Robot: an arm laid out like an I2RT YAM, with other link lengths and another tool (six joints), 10 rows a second.
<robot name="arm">
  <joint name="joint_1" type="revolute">
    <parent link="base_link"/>
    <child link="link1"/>
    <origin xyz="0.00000 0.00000 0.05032" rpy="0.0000 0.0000 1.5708"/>
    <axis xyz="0 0 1"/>
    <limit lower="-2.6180" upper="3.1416"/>
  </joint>
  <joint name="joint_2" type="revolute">
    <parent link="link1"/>
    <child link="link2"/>
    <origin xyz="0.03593 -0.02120 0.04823" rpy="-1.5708 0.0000 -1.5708"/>
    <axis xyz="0 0 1"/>
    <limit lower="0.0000" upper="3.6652"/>
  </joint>
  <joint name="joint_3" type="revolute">
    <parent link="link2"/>
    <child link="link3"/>
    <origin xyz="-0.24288 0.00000 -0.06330" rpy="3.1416 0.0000 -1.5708"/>
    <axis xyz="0 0 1"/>
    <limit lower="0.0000" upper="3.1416"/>
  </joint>
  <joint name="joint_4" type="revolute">
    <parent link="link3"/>
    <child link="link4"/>
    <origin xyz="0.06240 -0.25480 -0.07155" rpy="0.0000 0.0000 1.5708"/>
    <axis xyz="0 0 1"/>
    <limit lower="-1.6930" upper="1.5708"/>
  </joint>
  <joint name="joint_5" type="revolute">
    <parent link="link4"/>
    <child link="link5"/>
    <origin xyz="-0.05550 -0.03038 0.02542" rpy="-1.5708 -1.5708 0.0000"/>
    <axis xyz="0 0 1"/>
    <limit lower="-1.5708" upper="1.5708"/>
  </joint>
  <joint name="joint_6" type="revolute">
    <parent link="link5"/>
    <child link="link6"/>
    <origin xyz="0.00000 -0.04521 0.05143" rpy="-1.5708 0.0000 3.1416"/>
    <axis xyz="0 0 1"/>
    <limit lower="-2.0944" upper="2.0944"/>
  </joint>
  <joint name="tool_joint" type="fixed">
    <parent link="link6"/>
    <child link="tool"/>
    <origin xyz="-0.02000 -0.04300 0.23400" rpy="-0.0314 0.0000 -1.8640"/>
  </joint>
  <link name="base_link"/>
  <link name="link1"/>
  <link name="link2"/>
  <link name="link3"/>
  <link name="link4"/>
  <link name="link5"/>
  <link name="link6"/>
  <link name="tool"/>
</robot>
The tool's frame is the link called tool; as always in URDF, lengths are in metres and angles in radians.
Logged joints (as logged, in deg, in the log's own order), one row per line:
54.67, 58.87, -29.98, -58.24, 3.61, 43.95
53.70, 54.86, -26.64, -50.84, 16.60, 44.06
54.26, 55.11, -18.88, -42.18, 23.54, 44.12
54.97, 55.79, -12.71, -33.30, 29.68, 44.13
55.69, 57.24, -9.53, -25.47, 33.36, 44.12
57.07, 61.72, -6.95, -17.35, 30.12, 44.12
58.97, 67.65, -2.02, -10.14, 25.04, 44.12
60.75, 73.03, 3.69, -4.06, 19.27, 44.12
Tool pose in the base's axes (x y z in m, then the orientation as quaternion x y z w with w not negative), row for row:
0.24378, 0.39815, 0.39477, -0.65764, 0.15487, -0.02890, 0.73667
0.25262, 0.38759, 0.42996, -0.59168, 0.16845, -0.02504, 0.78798
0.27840, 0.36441, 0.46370, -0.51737, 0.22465, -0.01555, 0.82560
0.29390, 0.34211, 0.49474, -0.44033, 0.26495, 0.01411, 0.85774
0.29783, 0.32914, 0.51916, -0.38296, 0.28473, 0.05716, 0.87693
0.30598, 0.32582, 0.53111, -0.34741, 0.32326, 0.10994, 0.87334
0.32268, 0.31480, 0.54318, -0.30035, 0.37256, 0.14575, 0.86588
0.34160, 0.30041, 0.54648, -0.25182, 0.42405, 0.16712, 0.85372
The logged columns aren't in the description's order. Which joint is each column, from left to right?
Columns, left to right: joint_2, joint_3, joint_5, joint_6, joint_4, joint_1.
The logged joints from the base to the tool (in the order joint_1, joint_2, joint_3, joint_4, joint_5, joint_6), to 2 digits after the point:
43.95, 54.67, 58.87, 3.61, -29.98, -58.24
44.06, 53.70, 54.86, 16.60, -26.64, -50.84
44.12, 54.26, 55.11, 23.54, -18.88, -42.18
44.13, 54.97, 55.79, 29.68, -12.71, -33.30
44.12, 55.69, 57.24, 33.36, -9.53, -25.47
44.12, 57.07, 61.72, 30.12, -6.95, -17.35
44.12, 58.97, 67.65, 25.04, -2.02, -10.14
44.12, 60.75, 73.03, 19.27, 3.69, -4.06

